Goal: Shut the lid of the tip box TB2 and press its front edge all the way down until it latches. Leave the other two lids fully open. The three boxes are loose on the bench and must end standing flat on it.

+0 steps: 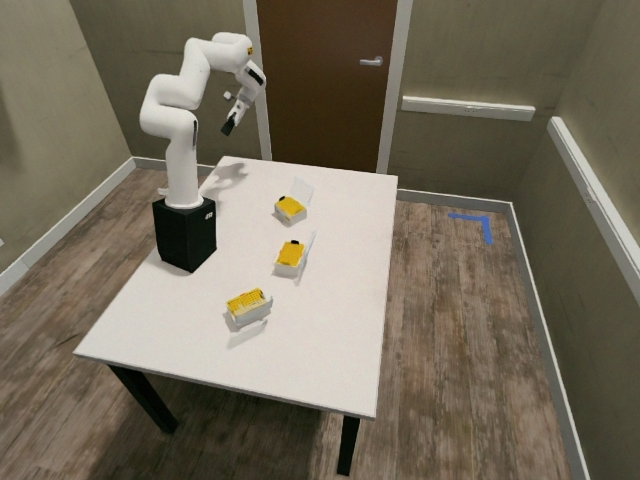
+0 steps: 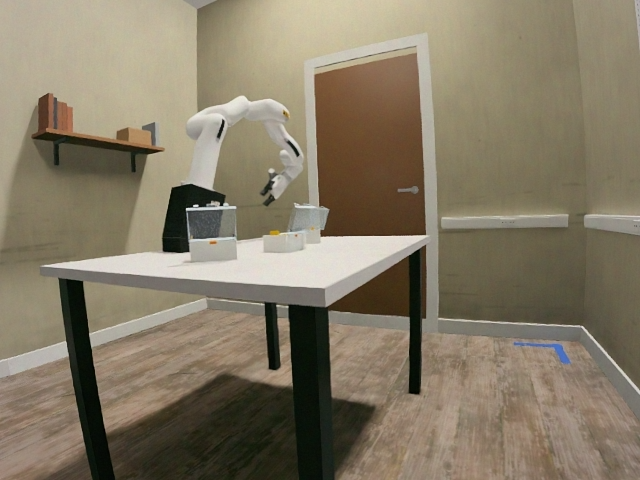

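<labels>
A tip box [image 2: 280,243] sits 103 cm from the lens, while a tip box [image 2: 222,250] sits 90 cm from the lens.
</labels>
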